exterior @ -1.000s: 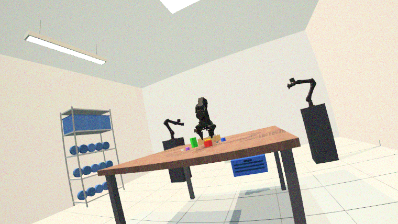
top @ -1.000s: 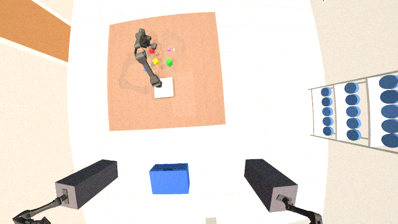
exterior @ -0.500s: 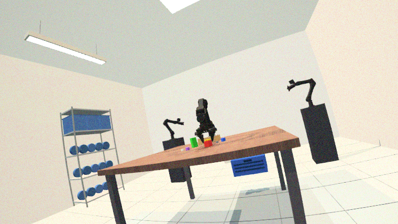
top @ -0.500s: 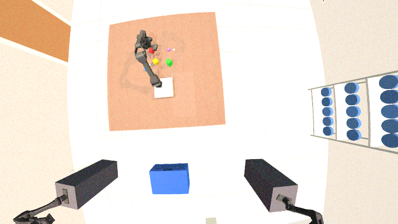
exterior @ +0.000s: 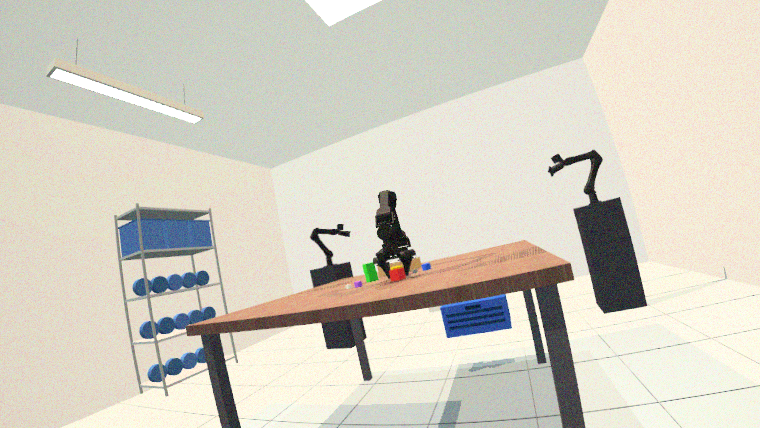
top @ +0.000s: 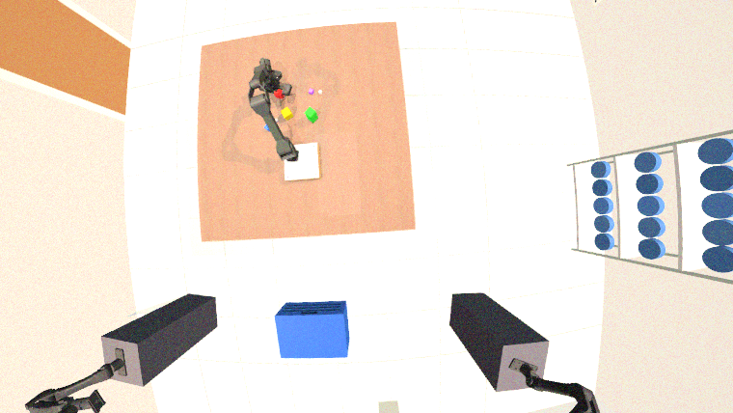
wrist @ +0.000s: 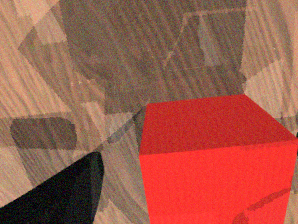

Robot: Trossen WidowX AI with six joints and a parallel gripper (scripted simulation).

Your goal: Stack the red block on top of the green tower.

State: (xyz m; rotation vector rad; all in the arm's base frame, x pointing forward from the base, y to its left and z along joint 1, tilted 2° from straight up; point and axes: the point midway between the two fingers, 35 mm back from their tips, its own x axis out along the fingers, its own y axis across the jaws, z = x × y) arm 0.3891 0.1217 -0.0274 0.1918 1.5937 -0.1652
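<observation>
Right now the red block is 10 mm above my gripper tip. From my gripper tip the other things lie so: yellow block 130 mm behind, 60 mm to the right, 10 mm above; small blue block 210 mm behind, 50 mm to the left; purple ball 190 mm to the right, 10 mm ahead.
</observation>
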